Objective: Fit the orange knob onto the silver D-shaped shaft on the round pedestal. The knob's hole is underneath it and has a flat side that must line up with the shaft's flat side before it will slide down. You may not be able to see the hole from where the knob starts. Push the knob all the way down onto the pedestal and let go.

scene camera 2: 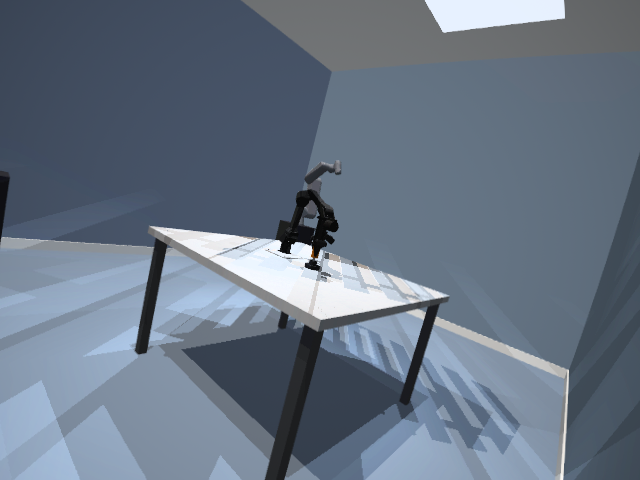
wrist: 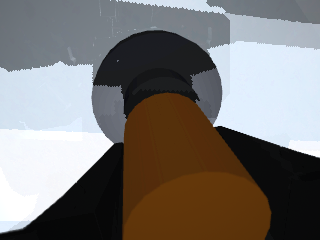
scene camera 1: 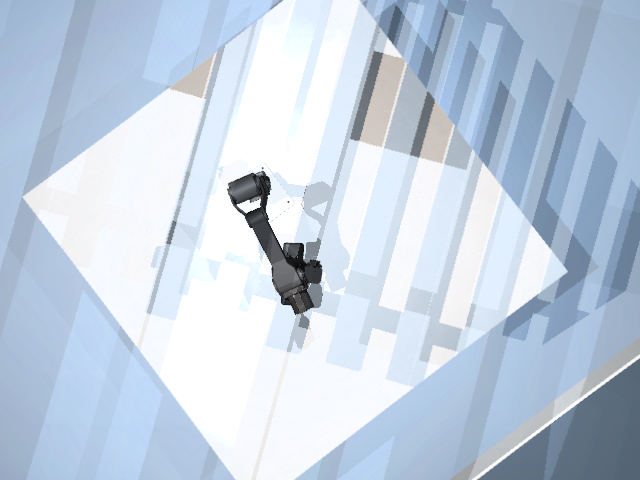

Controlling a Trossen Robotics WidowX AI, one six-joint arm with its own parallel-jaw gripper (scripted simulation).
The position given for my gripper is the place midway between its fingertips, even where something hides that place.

My gripper (scene camera 1: 294, 271) holds an orange knob (wrist: 178, 170). Also in view: a dark round pedestal (wrist: 152, 62).
My gripper also shows in the wrist view (wrist: 169, 143).
